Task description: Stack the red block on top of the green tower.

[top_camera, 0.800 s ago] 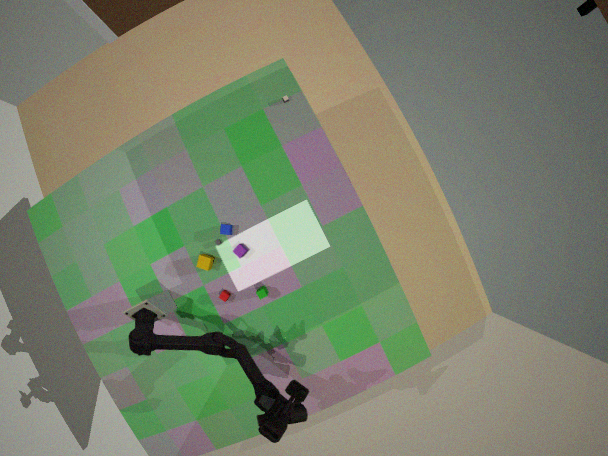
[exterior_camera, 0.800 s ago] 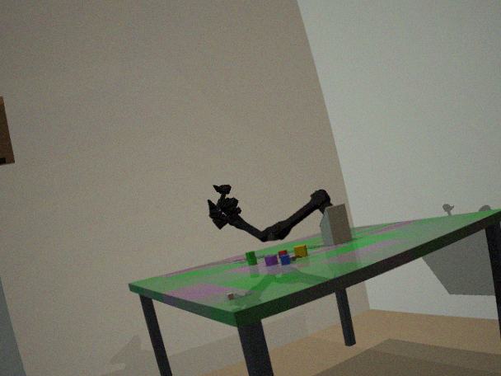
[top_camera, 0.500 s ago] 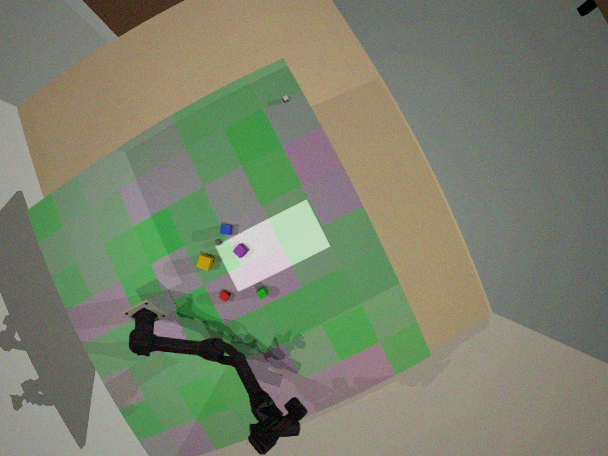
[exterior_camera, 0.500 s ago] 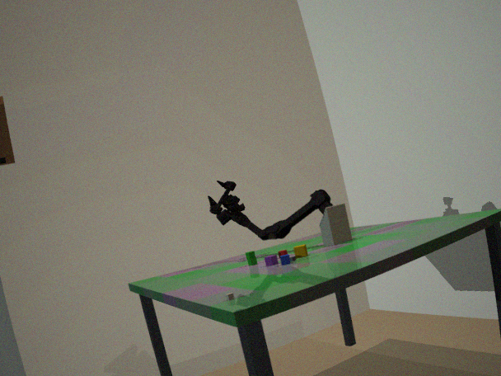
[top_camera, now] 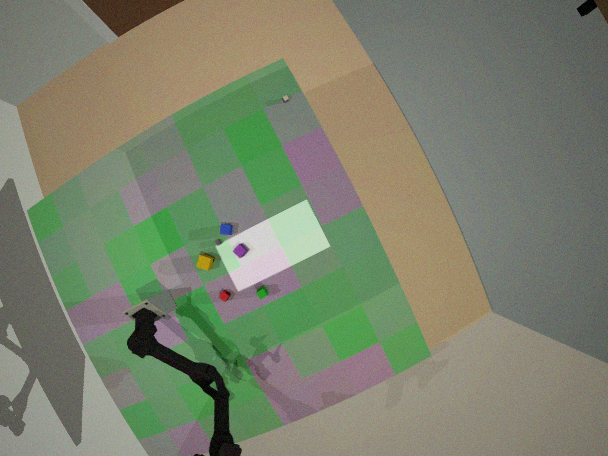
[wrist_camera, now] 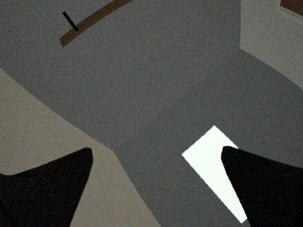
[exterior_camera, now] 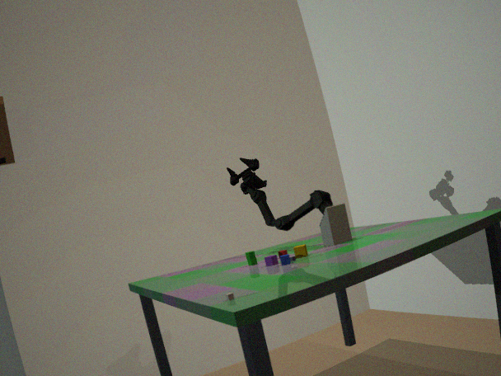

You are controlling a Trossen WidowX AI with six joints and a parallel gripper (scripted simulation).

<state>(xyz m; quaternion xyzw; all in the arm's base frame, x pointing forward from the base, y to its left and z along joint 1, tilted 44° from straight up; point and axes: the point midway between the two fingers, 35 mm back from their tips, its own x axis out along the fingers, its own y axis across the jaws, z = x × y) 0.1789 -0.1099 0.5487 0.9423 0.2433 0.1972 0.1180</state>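
Right now my gripper tip is 8 cm short of the red block, 36 cm to the right of it and 47 cm above it. Round my gripper tip: yellow block (9 cm ahead, 50 cm to the left, 47 cm below); then purple block (22 cm ahead, 47 cm to the left, 47 cm below); then blue block (22 cm ahead, 56 cm to the left, 47 cm below).
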